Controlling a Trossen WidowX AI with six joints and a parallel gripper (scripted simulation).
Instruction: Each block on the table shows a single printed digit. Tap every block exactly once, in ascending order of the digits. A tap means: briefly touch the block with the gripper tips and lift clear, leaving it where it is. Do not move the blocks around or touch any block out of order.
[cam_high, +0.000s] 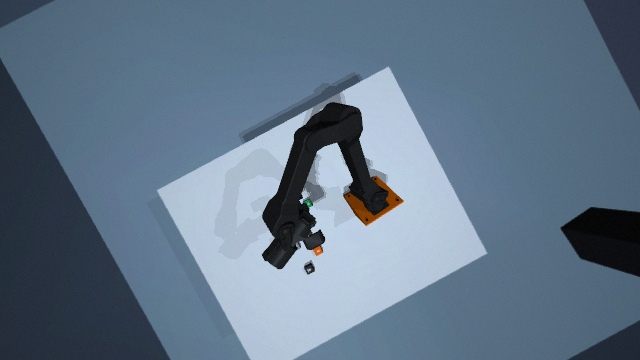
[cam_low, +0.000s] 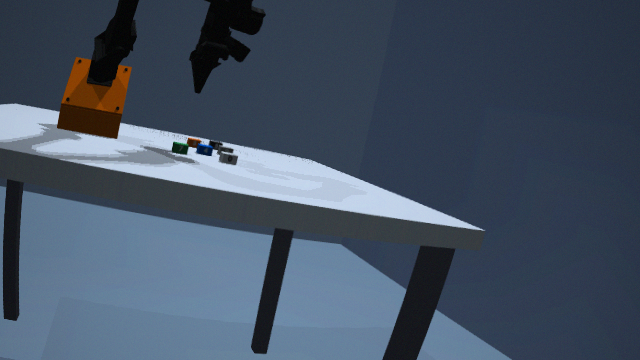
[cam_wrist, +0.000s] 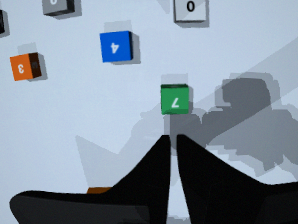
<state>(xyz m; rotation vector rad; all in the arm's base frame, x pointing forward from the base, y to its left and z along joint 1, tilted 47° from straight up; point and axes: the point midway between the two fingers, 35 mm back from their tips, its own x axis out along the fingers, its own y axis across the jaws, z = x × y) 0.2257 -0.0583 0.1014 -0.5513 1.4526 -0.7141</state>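
Now: the green block 120 mm below my gripper tip, 10 mm to the right of it and 10 mm behind it. Also, from my gripper tip: grey block (130 mm ahead, 120 mm below, 110 mm to the left); then white block (120 mm below, 90 mm ahead, 40 mm to the right); then blue block (120 mm below, 60 mm ahead, 50 mm to the left).
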